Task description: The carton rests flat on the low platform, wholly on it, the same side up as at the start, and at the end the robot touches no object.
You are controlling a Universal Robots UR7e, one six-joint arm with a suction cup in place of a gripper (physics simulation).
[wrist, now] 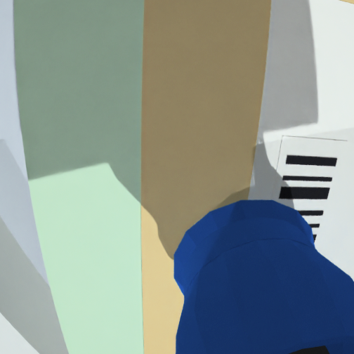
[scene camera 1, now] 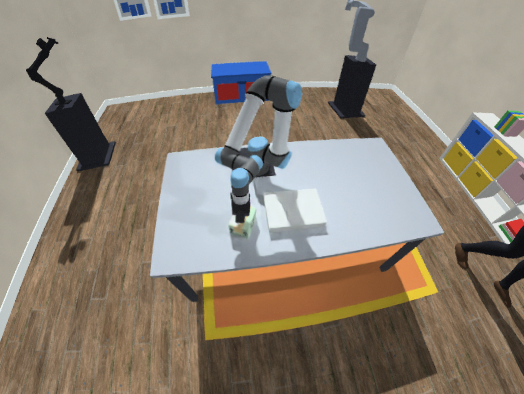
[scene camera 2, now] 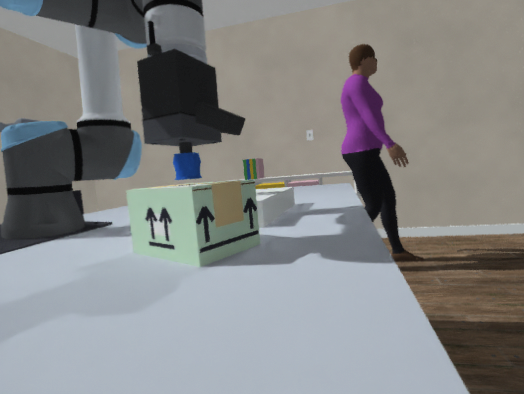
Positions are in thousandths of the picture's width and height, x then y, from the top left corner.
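Pale green carton (scene camera 2: 377, 567), also (wrist: 380, 360). Low white platform (scene camera 1: 566, 532), also (scene camera 2: 520, 514). My suction cup (wrist: 702, 764).
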